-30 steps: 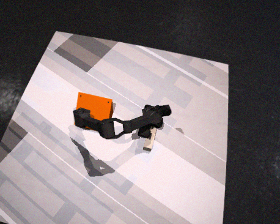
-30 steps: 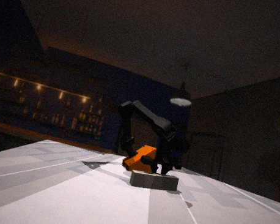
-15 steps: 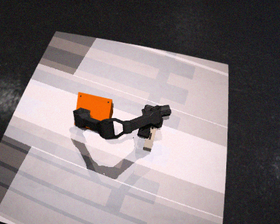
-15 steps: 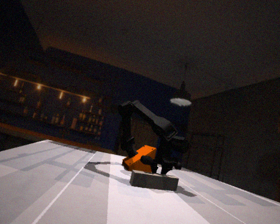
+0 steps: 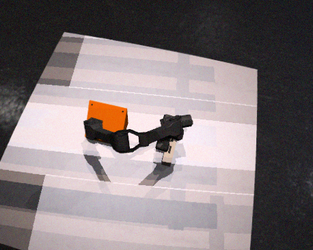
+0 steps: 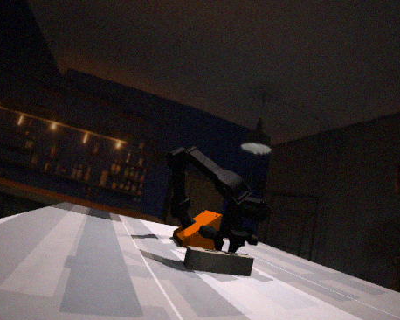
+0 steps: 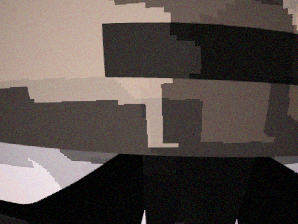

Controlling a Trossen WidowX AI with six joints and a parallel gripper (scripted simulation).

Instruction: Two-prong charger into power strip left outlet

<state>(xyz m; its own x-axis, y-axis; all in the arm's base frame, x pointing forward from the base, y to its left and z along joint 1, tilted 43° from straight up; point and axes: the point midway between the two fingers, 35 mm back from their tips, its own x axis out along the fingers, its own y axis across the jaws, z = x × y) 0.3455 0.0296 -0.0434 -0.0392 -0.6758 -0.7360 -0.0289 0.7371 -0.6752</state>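
The black two-prong charger lies 2 cm ahead of my gripper tip and 1 cm above it.
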